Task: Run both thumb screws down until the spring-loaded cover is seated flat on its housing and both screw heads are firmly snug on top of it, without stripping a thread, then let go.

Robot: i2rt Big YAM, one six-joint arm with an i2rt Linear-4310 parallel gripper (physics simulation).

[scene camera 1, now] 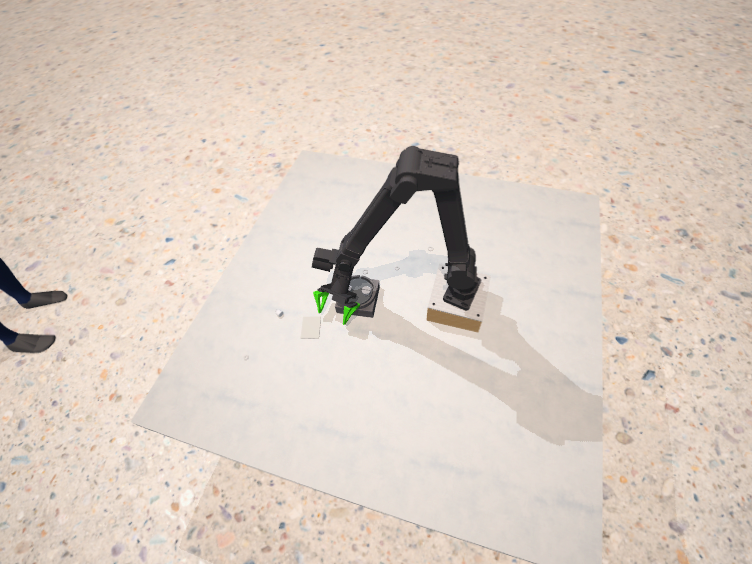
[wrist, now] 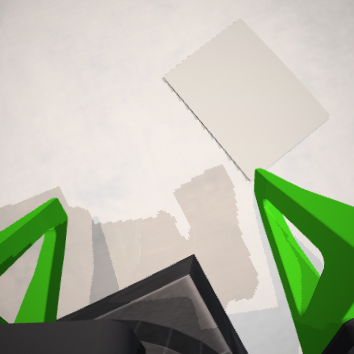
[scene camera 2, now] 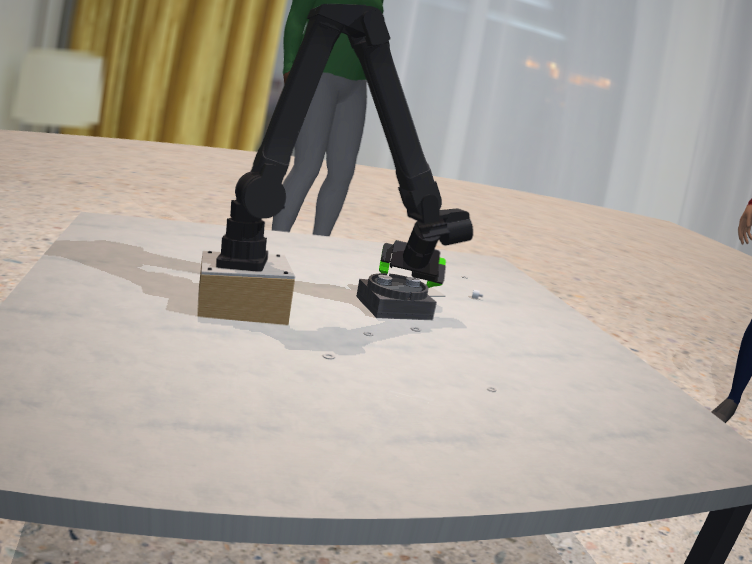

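Where they show: gripper, between the fingertips: (scene camera 1: 331, 318) (wrist: 155, 193); arm's base, origin of its link: (scene camera 1: 461, 290) (scene camera 2: 242, 262).
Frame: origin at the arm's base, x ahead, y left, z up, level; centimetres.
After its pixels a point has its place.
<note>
The dark square housing (scene camera 1: 364, 312) @(x 26.0, y 17.4, z -5.6 cm) (scene camera 2: 403, 308) @(x 32.2, y 6.2, z -6.1 cm) (wrist: 165, 289) @(x 34.2, y 19.8, z -4.4 cm) stands on the table with a round ring on top; a corner of it shows in the wrist view. The cover (scene camera 2: 397, 285) @(x 31.0, y 11.8, z -3.2 cm) lies inside the ring; whether it is seated flat is too small to tell. Two silvery screw heads show in scene camera 2, one thumb screw (scene camera 2: 383, 279) @(x 27.7, y 10.1, z -2.0 cm) on the left and the other thumb screw (scene camera 2: 413, 282) @(x 34.1, y 12.0, z -2.1 cm) on the right, below the hand. My gripper (scene camera 1: 332, 317) @(x 34.4, y 24.0, z -5.5 cm) (scene camera 2: 407, 279) @(x 34.4, y 24.0, z -5.5 cm) (wrist: 155, 193) @(x 34.4, y 24.0, z -5.5 cm) is open and empty, tilted, with its green fingertips over the housing's outer side. No screw shows in the wrist view.
A thin pale square plate (scene camera 1: 310, 327) @(x 40.1, y 28.8, z -8.1 cm) (wrist: 245, 95) @(x 40.1, y 28.6, z -8.1 cm) lies beside the housing. A small metal piece (scene camera 1: 279, 313) @(x 51.8, y 29.5, z -6.7 cm) (scene camera 2: 477, 295) @(x 52.5, y 28.0, z -7.4 cm) lies beyond it. Several small rings lie about, one ring (scene camera 2: 328, 356) @(x 17.8, y -18.9, z -8.2 cm) near the arm's wooden base block (scene camera 1: 452, 318) @(x -0.6, y 8.6, z -3.4 cm) (scene camera 2: 242, 297) @(x 1.6, y -8.2, z -4.0 cm).
</note>
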